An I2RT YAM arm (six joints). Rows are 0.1 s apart.
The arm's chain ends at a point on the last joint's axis. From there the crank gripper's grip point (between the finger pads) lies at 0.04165 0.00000 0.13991 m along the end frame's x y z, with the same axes.
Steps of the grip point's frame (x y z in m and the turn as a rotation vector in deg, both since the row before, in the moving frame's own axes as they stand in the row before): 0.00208, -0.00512, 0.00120, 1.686, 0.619, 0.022; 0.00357, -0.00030, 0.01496, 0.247, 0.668, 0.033; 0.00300, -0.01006, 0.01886, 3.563, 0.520, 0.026; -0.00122, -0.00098, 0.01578, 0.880, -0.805, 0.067; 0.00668, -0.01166, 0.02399, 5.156, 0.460, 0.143; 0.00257, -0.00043, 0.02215, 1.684, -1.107, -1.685; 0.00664, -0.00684, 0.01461, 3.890, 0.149, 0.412; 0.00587, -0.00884, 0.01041, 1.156, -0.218, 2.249; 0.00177, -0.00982, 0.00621, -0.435, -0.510, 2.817; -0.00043, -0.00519, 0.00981, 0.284, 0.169, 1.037
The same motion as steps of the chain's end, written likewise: 0.00057, -0.00103, 0.00172, 1.686, 0.619, 0.022; 0.00194, 0.00028, 0.01546, 0.247, 0.668, 0.033; 0.00173, -0.00140, 0.01951, 3.563, 0.520, 0.026; 0.00075, 0.00113, 0.01522, 0.880, -0.805, 0.067; 0.00554, 0.00079, 0.02489, 5.156, 0.460, 0.143; 0.00536, 0.00488, 0.02145, 1.684, -1.107, -1.685; 0.00624, 0.00235, 0.01503, 3.890, 0.149, 0.412; 0.00638, -0.00764, 0.01026, 1.156, -0.218, 2.249; 0.00309, -0.01290, 0.00586, -0.435, -0.510, 2.817; -0.00084, -0.00525, 0.00993, 0.284, 0.169, 1.037
